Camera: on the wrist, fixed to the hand. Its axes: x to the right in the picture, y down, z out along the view.
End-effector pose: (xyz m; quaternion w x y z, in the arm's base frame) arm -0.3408 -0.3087 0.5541 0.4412 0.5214 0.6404 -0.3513
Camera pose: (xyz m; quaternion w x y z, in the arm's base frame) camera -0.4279 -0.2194 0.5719 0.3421 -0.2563 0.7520 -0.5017
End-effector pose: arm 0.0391 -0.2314 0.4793 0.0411 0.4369 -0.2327 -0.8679
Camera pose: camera 0.1165 -0.2170 0.3809 0.4960 -0.2310 -0.3238 0.7719
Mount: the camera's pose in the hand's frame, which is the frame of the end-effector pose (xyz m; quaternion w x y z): 0.0212 -0.0663 -0.1051 0.6751 -0.2344 -0.2389 -0.6574
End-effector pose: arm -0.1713 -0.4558 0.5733 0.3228 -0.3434 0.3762 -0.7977
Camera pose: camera -0.2832 -0.3987 0.5837 0.2971 0.7454 -0.1381 0.5805
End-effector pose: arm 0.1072 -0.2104 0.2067 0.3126 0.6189 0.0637 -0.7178
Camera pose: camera 0.1606 -0.1152 0.1437 0.1006 -0.1312 -0.5434 0.8230
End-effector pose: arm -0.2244 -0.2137 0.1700 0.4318 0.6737 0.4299 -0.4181
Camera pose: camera -0.2606 -0.0931 0.1646 0.2773 -0.0289 0.7280 -0.6263
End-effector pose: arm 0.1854 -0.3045 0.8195 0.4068 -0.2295 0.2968 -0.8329
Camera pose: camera 0.0720 -0.2567 0.7921 0.2558 0.6444 -0.1475 0.7054
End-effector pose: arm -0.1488 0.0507 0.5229 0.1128 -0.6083 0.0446 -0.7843
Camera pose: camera -0.2633 0.1031 0.5298 0.5714 0.6539 0.2129 0.4479
